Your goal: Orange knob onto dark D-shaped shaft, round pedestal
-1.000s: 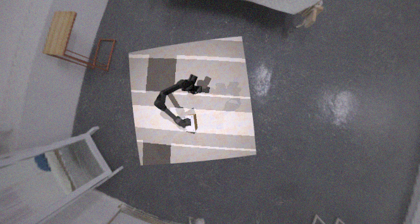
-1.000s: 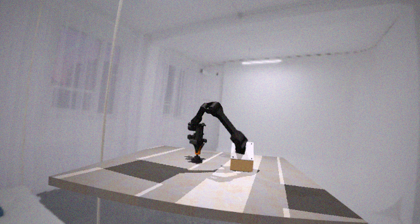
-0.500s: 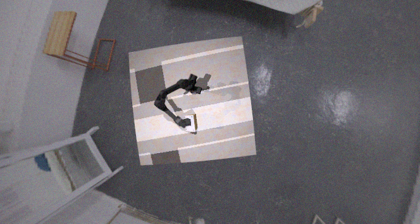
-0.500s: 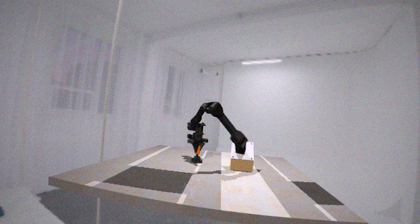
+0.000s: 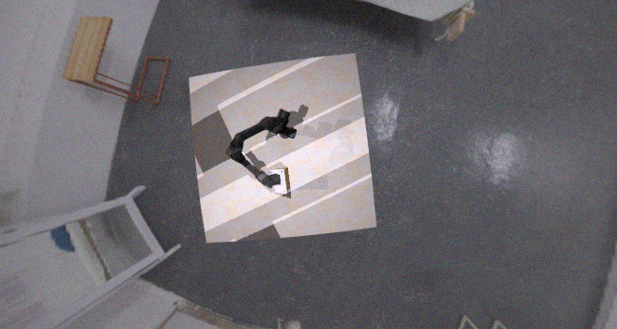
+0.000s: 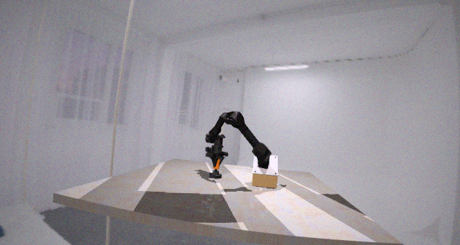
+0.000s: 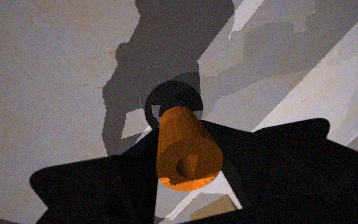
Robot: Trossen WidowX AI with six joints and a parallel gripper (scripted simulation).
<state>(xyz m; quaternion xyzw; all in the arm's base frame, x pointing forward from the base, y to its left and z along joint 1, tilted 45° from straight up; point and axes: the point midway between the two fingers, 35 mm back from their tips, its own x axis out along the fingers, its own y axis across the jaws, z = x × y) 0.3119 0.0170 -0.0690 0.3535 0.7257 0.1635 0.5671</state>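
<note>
My gripper tip is 2 cm below the orange knob. The rest, counted from my gripper tip: dark round pedestal 4 cm below.
</note>
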